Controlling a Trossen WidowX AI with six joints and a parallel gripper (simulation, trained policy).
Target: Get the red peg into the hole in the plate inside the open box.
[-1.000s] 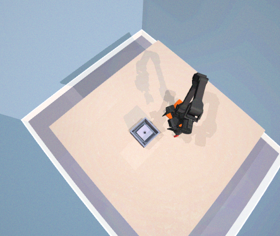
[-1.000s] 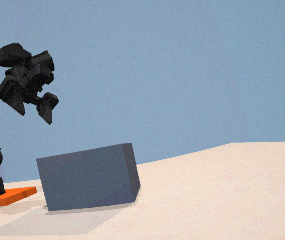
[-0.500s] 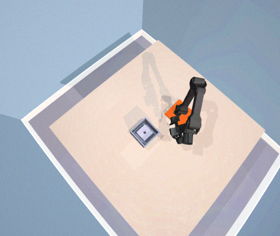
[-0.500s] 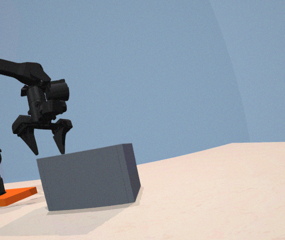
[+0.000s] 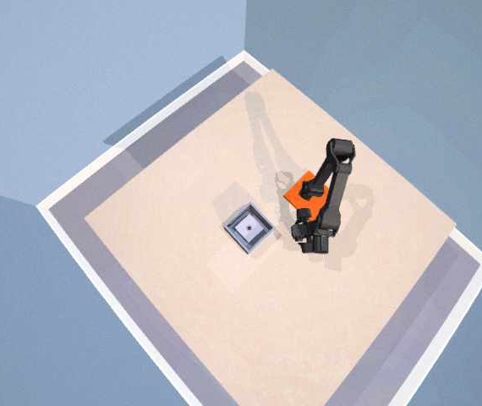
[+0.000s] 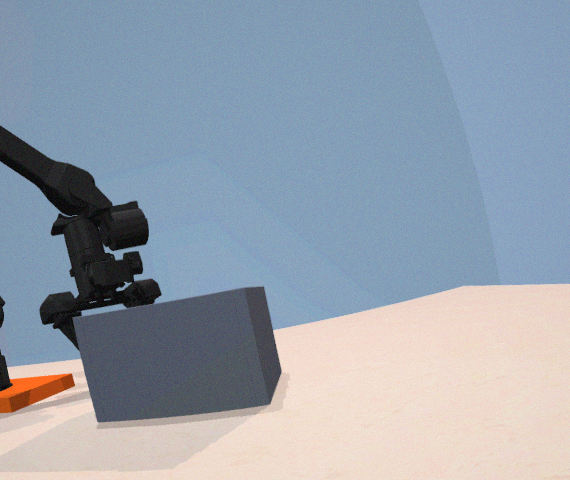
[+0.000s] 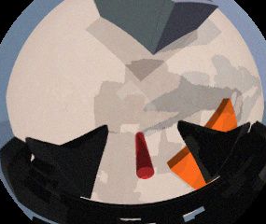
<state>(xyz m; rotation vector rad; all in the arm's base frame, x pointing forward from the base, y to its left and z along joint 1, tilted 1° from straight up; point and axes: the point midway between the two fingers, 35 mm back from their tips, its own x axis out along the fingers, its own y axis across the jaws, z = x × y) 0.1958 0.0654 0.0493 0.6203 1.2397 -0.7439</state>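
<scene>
Right now my gripper tip is 10 mm past the red peg and 20 mm to the right of it. The rest, counted from my gripper tip: grey box 110 mm ahead, 190 mm to the right, 10 mm below.
</scene>
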